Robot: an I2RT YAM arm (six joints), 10 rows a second.
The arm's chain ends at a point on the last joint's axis. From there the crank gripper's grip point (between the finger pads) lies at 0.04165 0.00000 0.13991 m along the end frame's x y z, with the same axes.
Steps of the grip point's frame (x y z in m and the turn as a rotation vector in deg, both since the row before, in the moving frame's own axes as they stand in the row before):
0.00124 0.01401 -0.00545 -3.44 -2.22 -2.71
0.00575 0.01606 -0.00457 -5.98 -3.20 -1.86
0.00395 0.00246 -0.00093 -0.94 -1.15 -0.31
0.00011 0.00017 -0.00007 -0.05 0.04 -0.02
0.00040 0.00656 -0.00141 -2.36 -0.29 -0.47
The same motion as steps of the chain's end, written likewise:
0.00653 0.00741 -0.00676 -3.44 -2.22 -2.71
0.01339 0.00259 -0.00598 -5.98 -3.20 -1.86
0.00676 0.00038 -0.00172 -0.94 -1.15 -0.31
0.00001 0.00006 -0.00004 -0.05 0.04 -0.02
0.00109 0.00113 -0.00151 -2.36 -0.29 -0.47

